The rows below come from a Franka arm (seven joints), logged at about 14 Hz.
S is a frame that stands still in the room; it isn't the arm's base.
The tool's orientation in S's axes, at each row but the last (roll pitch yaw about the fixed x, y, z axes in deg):
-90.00, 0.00, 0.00
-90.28, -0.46, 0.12
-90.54, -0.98, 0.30
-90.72, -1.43, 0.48
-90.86, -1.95, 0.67
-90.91, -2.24, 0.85
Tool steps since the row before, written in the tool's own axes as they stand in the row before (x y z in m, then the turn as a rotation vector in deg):
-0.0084, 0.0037, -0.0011, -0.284, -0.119, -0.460
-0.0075, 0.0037, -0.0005, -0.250, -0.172, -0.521
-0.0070, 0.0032, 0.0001, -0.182, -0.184, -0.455
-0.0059, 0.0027, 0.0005, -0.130, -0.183, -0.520
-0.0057, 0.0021, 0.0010, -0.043, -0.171, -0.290
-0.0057, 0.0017, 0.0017, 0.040, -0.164, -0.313
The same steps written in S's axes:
-0.0084, -0.0011, -0.0037, -0.284, -0.460, 0.119
-0.0075, -0.0005, -0.0038, -0.250, -0.521, 0.173
-0.0069, 0.0000, -0.0033, -0.183, -0.454, 0.185
-0.0058, 0.0004, -0.0029, -0.130, -0.519, 0.186
-0.0056, 0.0009, -0.0023, -0.046, -0.288, 0.174
-0.0057, 0.0016, -0.0019, 0.038, -0.310, 0.170

